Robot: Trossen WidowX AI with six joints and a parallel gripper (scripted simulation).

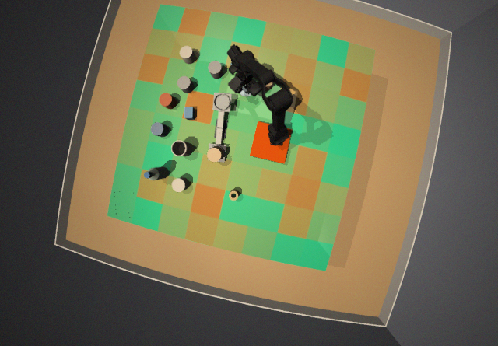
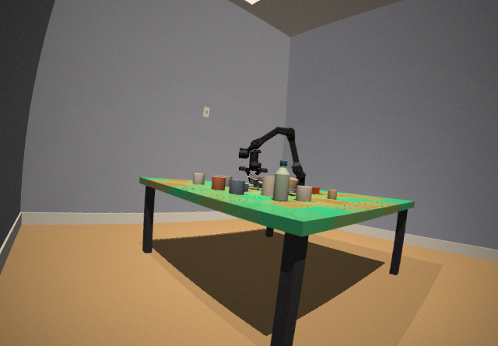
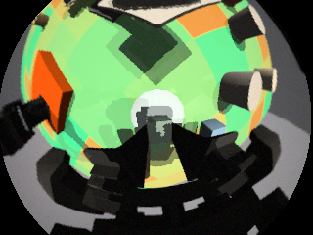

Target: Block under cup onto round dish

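My gripper tip is 3 cm above the round dish. Also, from my gripper tip: tan cup: 10 cm behind, 4 cm to the right; balance: 24 cm to the left, 12 cm ahead; white beam: 24 cm to the left, 12 cm ahead, 1 cm below.
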